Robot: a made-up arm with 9 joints. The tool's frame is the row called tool. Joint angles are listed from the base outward.
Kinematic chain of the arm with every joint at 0, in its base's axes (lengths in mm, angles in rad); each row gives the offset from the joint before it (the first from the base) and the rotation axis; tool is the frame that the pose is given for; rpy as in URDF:
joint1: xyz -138 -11 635 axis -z
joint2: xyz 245 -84 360 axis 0.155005 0.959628 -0.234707
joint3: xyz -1 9 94 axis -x
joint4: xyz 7 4 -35 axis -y
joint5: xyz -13 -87 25 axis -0.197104 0.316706 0.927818
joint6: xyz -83 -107 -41 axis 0.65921 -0.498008 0.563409
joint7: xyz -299 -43 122 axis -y
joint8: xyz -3 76 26 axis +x
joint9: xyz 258 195 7 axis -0.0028 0.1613 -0.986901
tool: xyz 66 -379 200 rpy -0.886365 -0.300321 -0.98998
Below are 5 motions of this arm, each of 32 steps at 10 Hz.
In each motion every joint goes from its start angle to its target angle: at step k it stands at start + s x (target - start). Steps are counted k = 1, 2, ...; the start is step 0. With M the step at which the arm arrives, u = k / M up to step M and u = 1 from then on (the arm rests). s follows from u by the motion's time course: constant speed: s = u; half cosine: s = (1 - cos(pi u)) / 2; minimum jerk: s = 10 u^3 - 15 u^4 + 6 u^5.
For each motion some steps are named. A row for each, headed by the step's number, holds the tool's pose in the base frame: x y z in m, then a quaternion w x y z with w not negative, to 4 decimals.
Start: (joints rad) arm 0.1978 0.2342 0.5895 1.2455 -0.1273 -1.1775 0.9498 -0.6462 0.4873
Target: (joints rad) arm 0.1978 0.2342 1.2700 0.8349 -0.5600 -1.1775 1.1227 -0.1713 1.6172
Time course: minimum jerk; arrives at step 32
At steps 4, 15, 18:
4: -0.1602 0.2213 0.9934 0.2249 0.1993 0.4603 0.8353
15: -0.1491 0.1438 0.8495 0.1615 -0.0097 0.4968 0.8526
18: -0.1247 0.1118 0.7938 0.1306 -0.0917 0.4967 0.8531

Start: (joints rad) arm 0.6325 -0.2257 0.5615 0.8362 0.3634 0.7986 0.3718 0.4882 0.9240
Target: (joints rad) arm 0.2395 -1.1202 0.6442 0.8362 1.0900 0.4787 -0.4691 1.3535 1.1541
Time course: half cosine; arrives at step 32
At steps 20, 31, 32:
20: -0.4135 -0.4211 1.4252 0.5738 -0.5463 0.0358 -0.6091
31: -0.4508 -0.3454 1.3781 0.4357 -0.5078 0.0857 -0.7382
32: -0.4512 -0.3449 1.3775 0.4348 -0.5070 0.0861 -0.7392

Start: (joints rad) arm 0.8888 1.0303 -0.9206 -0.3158 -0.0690 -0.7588 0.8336 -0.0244 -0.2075
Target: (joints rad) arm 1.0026 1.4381 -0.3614 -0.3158 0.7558 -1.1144 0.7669 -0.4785 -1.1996
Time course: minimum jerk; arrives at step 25
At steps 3, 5, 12, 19, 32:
3: -0.2361 -0.8090 1.1123 0.4213 -0.1699 0.6750 -0.5814
5: -0.2076 -0.8245 1.0955 0.4541 -0.1850 0.6641 -0.5645
12: 0.1057 -0.8373 0.9394 0.7316 -0.2677 0.5275 -0.3390
19: 0.3919 -0.5585 0.8648 0.9237 -0.2334 0.3038 -0.0009
32: 0.4225 -0.4740 0.8751 0.9423 -0.2122 0.2483 0.0735

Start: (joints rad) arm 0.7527 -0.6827 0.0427 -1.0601 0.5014 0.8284 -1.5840 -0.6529 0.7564
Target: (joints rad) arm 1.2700 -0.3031 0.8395 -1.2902 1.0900 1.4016 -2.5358 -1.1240 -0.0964
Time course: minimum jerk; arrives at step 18
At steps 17, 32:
17: -0.4262 0.1612 1.4915 0.8309 -0.0989 0.0645 0.5437
32: -0.4262 0.1616 1.4929 0.8312 -0.0977 0.0634 0.5437

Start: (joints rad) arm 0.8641 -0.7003 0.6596 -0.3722 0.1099 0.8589 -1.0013 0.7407 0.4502
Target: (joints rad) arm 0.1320 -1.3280 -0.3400 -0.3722 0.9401 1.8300 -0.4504 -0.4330 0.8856
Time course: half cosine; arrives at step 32
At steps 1, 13, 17, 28, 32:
1: -0.4993 -0.4010 1.1654 0.4253 -0.3094 0.5815 -0.6207
13: -0.2246 -0.5537 1.2112 0.7059 -0.5360 0.2437 -0.3938
17: -0.0767 -0.5859 1.2400 0.8072 -0.5355 0.0147 -0.2480
28: 0.3230 -0.5277 1.2723 0.8967 -0.3003 -0.3087 0.1021
32: 0.3641 -0.5035 1.2726 0.8972 -0.2727 -0.3198 0.1359

